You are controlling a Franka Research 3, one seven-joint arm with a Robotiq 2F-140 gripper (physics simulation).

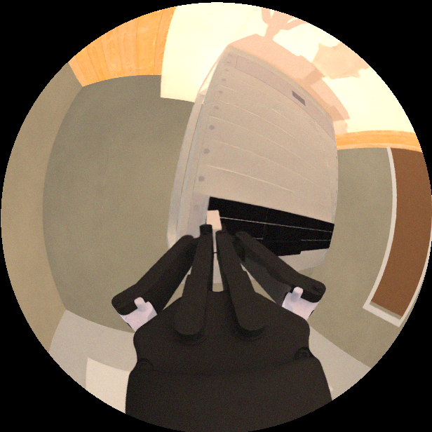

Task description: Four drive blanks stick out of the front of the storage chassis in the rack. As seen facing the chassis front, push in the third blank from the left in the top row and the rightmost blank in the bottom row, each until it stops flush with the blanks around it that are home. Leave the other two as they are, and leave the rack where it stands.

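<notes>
The storage chassis [290, 231] shows as a black band low in the rack [270, 150], with thin pale lines between its rows of blanks. Its lower edge has a small step towards the right. The blanks are too dark to tell apart surely, and I cannot tell which ones stick out. My gripper [212, 219] is shut and empty, with its pale fingertips together in front of the chassis's left end, near the rack's left post. Whether the tips touch a blank cannot be seen. The fingers hide the lower left part of the chassis front.
Pale panels fill the rack above the chassis, and a pale strip [312, 259] lies below it. Grey-green walls [110, 190] stand on both sides. A brown board with a pale frame [410, 220] is on the right wall. Wood-coloured surfaces [125, 47] show at the upper left and right.
</notes>
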